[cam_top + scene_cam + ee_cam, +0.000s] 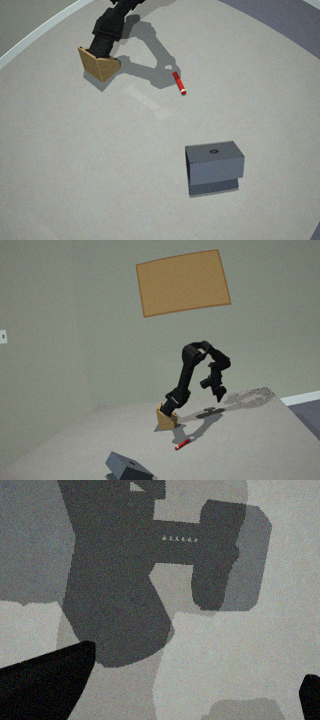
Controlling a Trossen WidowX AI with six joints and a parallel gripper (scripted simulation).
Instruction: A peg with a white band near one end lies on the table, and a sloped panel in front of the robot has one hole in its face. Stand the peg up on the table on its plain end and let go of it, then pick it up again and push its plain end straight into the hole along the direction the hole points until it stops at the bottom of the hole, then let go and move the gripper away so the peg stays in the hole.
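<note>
The red peg lies 41 cm ahead of my gripper tip, 18 cm to the right of it and 5 cm below it. The rest, counted from my gripper tip: grey sloped panel: 62 cm ahead, 34 cm to the right, 3 cm below.
</note>
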